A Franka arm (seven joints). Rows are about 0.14 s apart.
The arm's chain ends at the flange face. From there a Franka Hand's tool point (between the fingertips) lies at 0.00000 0.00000 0.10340 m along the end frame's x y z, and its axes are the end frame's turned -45 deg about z.
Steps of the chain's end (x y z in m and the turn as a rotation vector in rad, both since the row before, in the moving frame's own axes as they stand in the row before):
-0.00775, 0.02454, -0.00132, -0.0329, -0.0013, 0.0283
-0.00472, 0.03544, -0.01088, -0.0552, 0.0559, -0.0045
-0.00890, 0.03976, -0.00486, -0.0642, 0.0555, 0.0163
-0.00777, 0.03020, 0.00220, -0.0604, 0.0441, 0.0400
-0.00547, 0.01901, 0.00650, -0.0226, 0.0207, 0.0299
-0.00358, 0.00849, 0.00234, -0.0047, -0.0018, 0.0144
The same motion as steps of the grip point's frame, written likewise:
-0.02536, 0.01415, -0.00138, -0.0223, -0.0242, 0.0283
-0.02833, 0.02984, -0.01120, -0.0786, 0.0005, -0.0045
-0.03511, 0.03056, -0.00523, -0.0846, -0.0062, 0.0163
-0.02819, 0.02347, 0.00191, -0.0739, -0.0115, 0.0400
-0.01750, 0.01274, 0.00645, -0.0306, -0.0013, 0.0299
-0.00901, 0.00368, 0.00234, -0.0021, -0.0046, 0.0144

